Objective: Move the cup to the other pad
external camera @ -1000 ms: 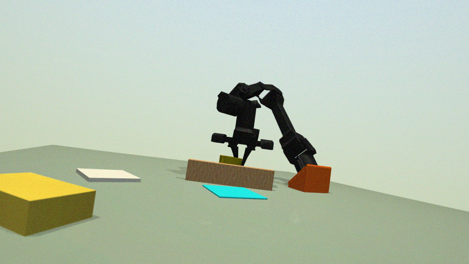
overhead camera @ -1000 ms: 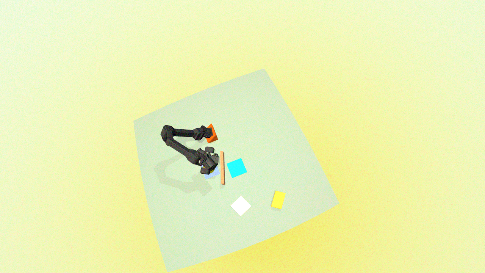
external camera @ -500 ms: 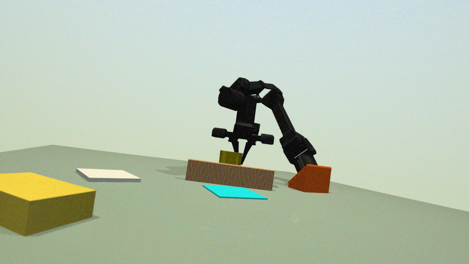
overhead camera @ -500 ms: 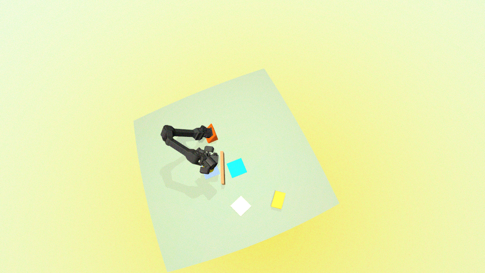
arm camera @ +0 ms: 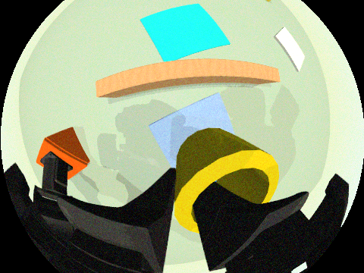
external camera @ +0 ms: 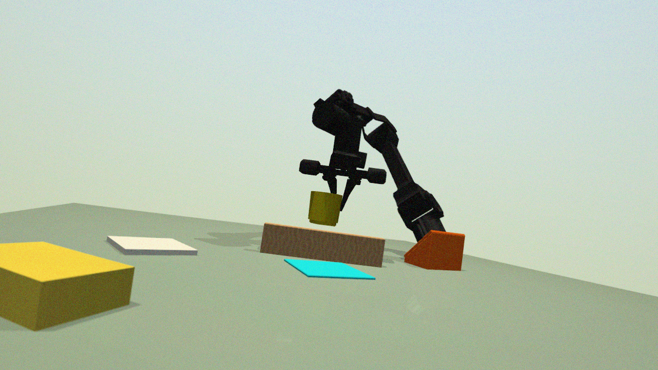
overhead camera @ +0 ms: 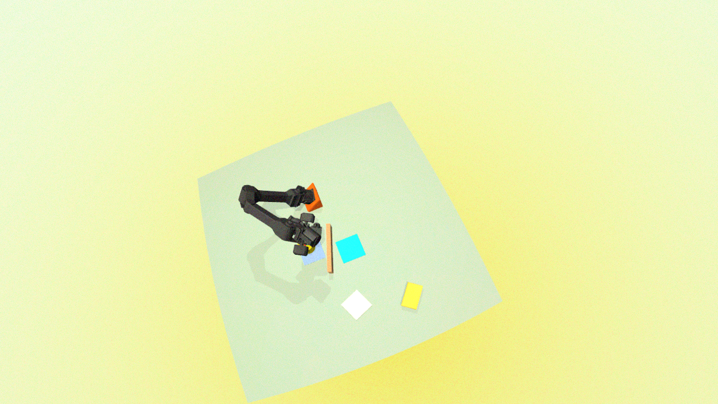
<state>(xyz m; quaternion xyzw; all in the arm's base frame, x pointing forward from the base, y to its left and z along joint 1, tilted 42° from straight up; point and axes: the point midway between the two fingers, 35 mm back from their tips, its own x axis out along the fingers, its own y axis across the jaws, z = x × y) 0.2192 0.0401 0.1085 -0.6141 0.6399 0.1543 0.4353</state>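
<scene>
My gripper tip is now 17 cm to the right of the cyan pad, 10 cm above it and 6 cm short of it. The rest, counted from my gripper tip: low wooden wall 8 cm to the left, 8 cm below, 5 cm ahead; yellow cup 2 cm ahead, 1 cm to the right; light blue pad 10 cm below, 3 cm ahead, 2 cm to the right.
</scene>
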